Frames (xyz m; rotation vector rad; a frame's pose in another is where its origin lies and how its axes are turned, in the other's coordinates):
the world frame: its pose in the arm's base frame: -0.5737 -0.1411 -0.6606 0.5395 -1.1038 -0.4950
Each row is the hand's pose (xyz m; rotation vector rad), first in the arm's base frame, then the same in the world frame.
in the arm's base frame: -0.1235 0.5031 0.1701 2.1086 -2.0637 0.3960
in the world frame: 0.3431 1.0667 -0.2282 1.7940 -0.7226 -0.1535
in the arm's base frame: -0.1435 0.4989 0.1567 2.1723 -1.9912 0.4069
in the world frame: 0.3291 1.0529 -0.2138 1.8306 -0.6650 -0.1868
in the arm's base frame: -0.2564 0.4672 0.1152 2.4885 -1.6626 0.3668
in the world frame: 0.2782 0.9905 -0.1190 1.9801 -0.4380 -0.4189
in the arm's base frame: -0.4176 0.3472 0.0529 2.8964 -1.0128 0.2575
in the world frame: 0.2498 0.8419 0.0273 2.1460 -0.0158 -0.8220
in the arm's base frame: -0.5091 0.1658 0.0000 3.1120 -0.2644 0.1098
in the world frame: 0.2917 0.6593 0.1222 2.1880 0.4669 -1.2251
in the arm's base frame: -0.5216 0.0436 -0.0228 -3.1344 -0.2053 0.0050
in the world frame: 0.3469 0.5497 0.1453 2.1366 0.7767 -1.4657
